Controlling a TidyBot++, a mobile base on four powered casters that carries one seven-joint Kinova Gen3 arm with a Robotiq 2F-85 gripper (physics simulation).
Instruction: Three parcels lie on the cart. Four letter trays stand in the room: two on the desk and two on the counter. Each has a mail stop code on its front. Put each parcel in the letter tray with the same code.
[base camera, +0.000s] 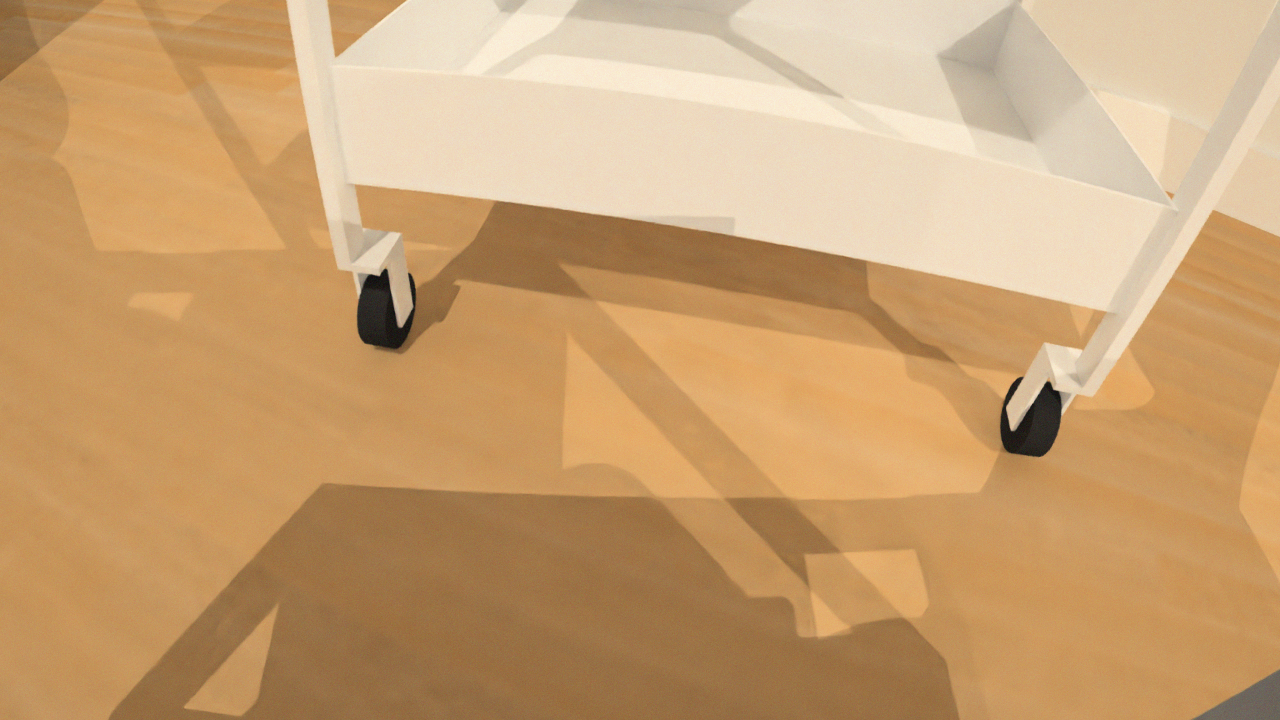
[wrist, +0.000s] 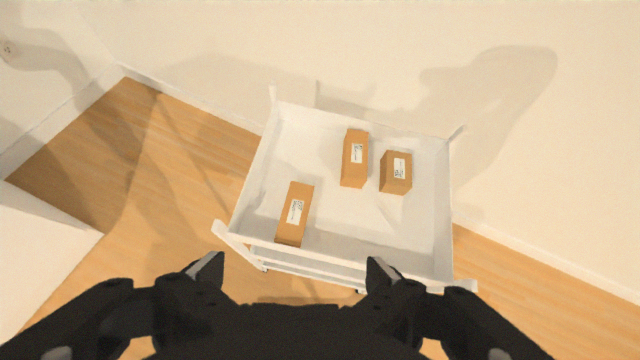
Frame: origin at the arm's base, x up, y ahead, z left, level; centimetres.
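Seen in the pictures: gripper, fingertip midpoint: (wrist: 296, 269).
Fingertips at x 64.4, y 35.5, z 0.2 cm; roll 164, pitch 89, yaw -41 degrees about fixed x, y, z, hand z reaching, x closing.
Offsets run from my fingertips to a thing's top centre.
The white cart (base camera: 716, 170) (wrist: 345, 256) stands ahead; its lower part shows in the base camera view and its top tray in the wrist view. One long brown parcel {dx -32.6, dy +13.9, dz +0.4 cm} (wrist: 295, 214) lies at the tray's near left. Another long brown parcel {dx -32.6, dy +28.7, dz -13.0 cm} (wrist: 354, 159) lies toward the far side, right of the middle. A shorter brown parcel {dx -32.8, dy +25.6, dz -22.9 cm} (wrist: 396, 172) lies to the right of that one. Each has a white label, too small to read. My gripper (wrist: 296, 269) is open and empty, above and on the near side of the cart. The letter trays do not show in either view.
A pale wall (wrist: 200, 35) stands behind the cart, with a white baseboard, and meets another wall at the far left. A white surface (wrist: 40, 255) with a straight edge shows at the left of the wrist view. Cart casters (base camera: 386, 308) (base camera: 1031, 418) stand on the wooden floor.
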